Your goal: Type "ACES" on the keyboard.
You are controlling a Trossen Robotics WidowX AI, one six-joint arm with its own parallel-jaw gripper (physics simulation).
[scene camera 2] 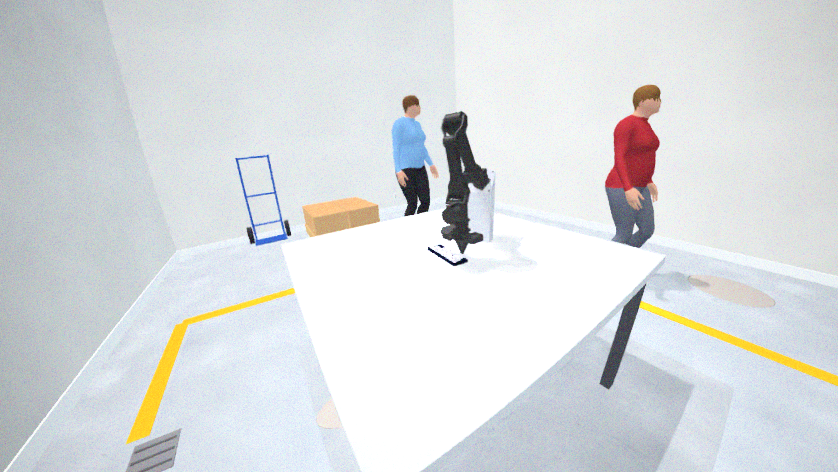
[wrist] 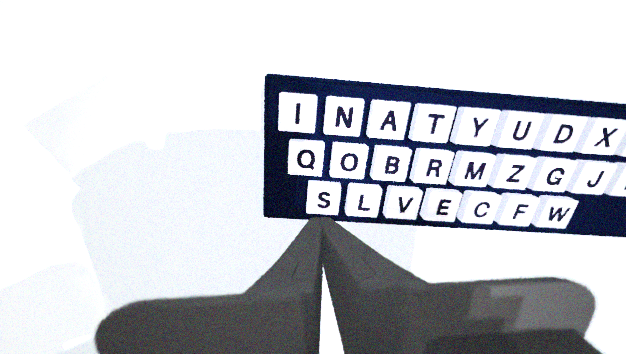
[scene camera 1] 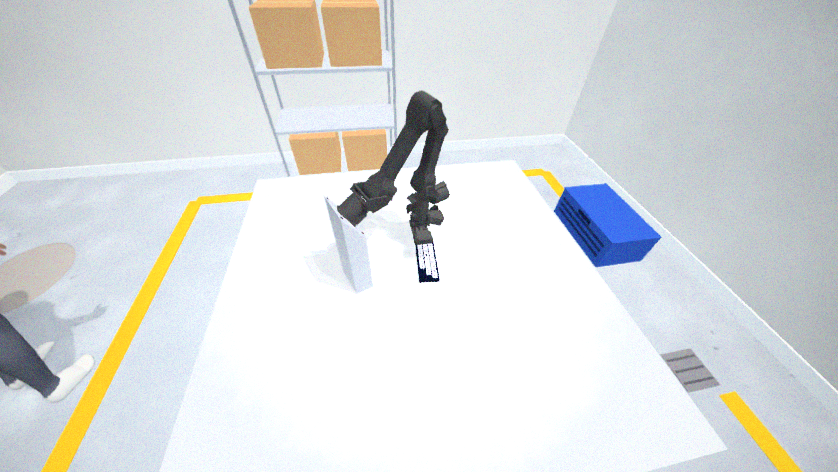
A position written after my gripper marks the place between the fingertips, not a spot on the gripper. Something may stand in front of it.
Observation:
I see my gripper [scene camera 1: 417, 238] and a key [wrist: 387, 119].
My gripper is seen too in scene camera 2 [scene camera 2: 462, 253] and in the wrist view [wrist: 319, 226].

